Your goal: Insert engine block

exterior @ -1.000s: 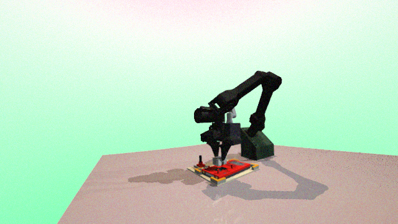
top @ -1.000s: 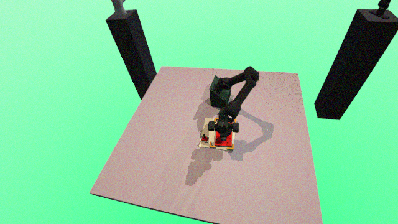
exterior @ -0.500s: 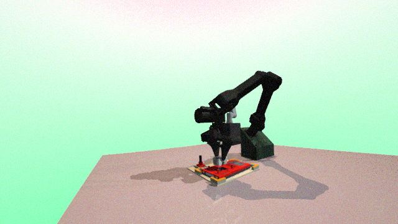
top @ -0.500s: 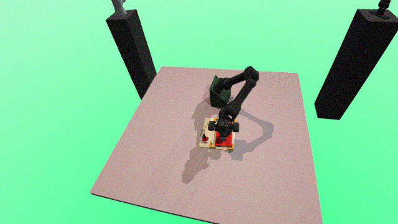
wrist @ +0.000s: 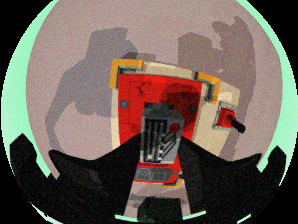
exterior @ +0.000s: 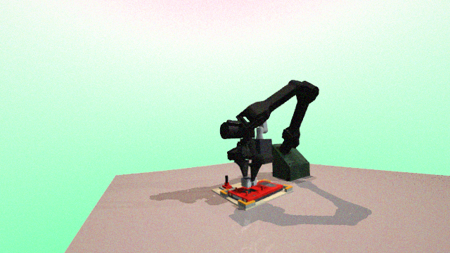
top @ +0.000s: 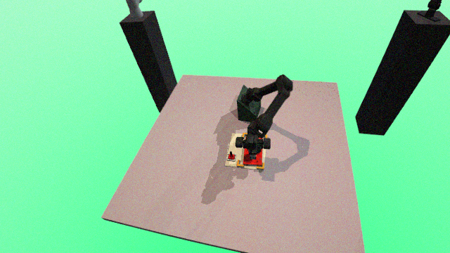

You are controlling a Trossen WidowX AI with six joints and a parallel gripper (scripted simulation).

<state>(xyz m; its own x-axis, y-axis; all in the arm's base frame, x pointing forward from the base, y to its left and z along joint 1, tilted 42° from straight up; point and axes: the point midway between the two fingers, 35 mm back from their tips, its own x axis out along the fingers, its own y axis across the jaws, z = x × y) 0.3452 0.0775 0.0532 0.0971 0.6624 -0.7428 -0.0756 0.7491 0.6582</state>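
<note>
Right now the grey engine block is 10 mm below my gripper tip.
</note>
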